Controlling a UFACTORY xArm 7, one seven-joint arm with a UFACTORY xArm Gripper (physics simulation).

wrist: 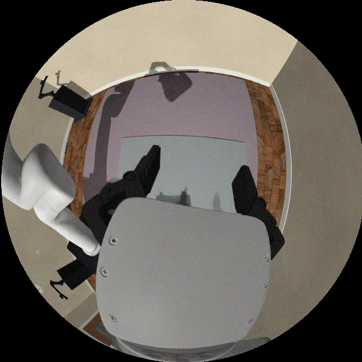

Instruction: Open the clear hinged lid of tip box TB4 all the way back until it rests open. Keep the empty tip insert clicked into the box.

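My gripper [199,164] is open, its two black fingers standing wide apart with nothing between them, over the pale grey-blue mat [182,150]. Tip box TB4, its clear hinged lid and the tip insert do not show in the wrist view. The large grey cover of the gripper's mount fills the lower middle and hides what lies behind it. Small dark shadows fall on the mat between the fingers, just above the cover's edge. The lid's position and the insert's seating cannot be told.
A pinkish surface [215,112] surrounds the mat, with brown wood [270,135] along both sides. White arm links [47,175] show at the left. A dark box-shaped object [70,102] is at the upper left, and another [75,274] at the lower left. Beige walls stand around.
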